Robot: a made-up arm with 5 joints. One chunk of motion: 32 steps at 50 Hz.
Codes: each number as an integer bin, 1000 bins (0 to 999) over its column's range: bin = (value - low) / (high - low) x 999, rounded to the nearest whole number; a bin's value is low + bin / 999 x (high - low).
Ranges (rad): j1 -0.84..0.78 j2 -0.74..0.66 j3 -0.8..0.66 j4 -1..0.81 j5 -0.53..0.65
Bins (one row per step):
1: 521 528 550 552 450
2: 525 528 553 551 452
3: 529 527 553 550 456
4: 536 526 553 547 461
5: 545 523 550 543 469
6: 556 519 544 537 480
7: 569 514 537 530 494
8: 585 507 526 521 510
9: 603 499 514 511 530
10: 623 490 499 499 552
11: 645 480 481 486 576
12: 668 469 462 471 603
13: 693 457 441 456 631
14: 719 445 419 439 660
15: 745 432 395 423 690
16: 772 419 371 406 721
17: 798 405 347 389 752
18: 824 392 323 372 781
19: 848 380 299 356 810
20: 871 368 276 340 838
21: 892 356 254 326 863
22: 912 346 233 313 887
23: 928 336 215 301 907
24: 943 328 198 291 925
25: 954 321 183 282 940
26: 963 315 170 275 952
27: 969 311 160 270 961
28: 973 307 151 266 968
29: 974 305 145 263 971
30: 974 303 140 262 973
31: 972 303 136 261 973
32: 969 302 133 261 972
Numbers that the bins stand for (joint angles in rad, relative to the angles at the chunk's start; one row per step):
1: 0.0049 -0.0001 0.0038 0.0001 0.0015
2: 0.0114 -0.0001 0.0082 -0.0017 0.0039
3: 0.0178 -0.0015 0.0082 -0.0035 0.0086
4: 0.0292 -0.0029 0.0082 -0.0089 0.0145
5: 0.0438 -0.0071 0.0038 -0.0162 0.0240
6: 0.0616 -0.0127 -0.0050 -0.0271 0.0370
7: 0.0827 -0.0197 -0.0152 -0.0397 0.0535
8: 0.1086 -0.0295 -0.0313 -0.0560 0.0724
9: 0.1378 -0.0407 -0.0488 -0.0742 0.0960
10: 0.1703 -0.0533 -0.0707 -0.0959 0.1220
11: 0.2059 -0.0673 -0.0970 -0.1195 0.1504
12: 0.2432 -0.0827 -0.1248 -0.1466 0.1823
13: 0.2838 -0.0996 -0.1555 -0.1738 0.2153
14: 0.3259 -0.1164 -0.1876 -0.2046 0.2496
15: 0.3681 -0.1346 -0.2227 -0.2336 0.2850
16: 0.4119 -0.1528 -0.2578 -0.2644 0.3216
17: 0.4541 -0.1724 -0.2929 -0.2952 0.3582
18: 0.4962 -0.1907 -0.3279 -0.3260 0.3925
19: 0.5351 -0.2075 -0.3630 -0.3550 0.4268
20: 0.5724 -0.2243 -0.3966 -0.3840 0.4598
21: 0.6065 -0.2411 -0.4288 -0.4093 0.4894
22: 0.6389 -0.2551 -0.4595 -0.4329 0.5177
23: 0.6649 -0.2691 -0.4858 -0.4546 0.5413
24: 0.6892 -0.2803 -0.5106 -0.4728 0.5626
25: 0.7070 -0.2902 -0.5326 -0.4891 0.5803
26: 0.7216 -0.2986 -0.5516 -0.5018 0.5945
27: 0.7314 -0.3042 -0.5662 -0.5108 0.6051
28: 0.7378 -0.3098 -0.5793 -0.5181 0.6134
29: 0.7395 -0.3126 -0.5881 -0.5235 0.6169
30: 0.7395 -0.3154 -0.5954 -0.5253 0.6193
31: 0.7362 -0.3154 -0.6012 -0.5271 0.6193
32: 0.7314 -0.3168 -0.6056 -0.5271 0.6181

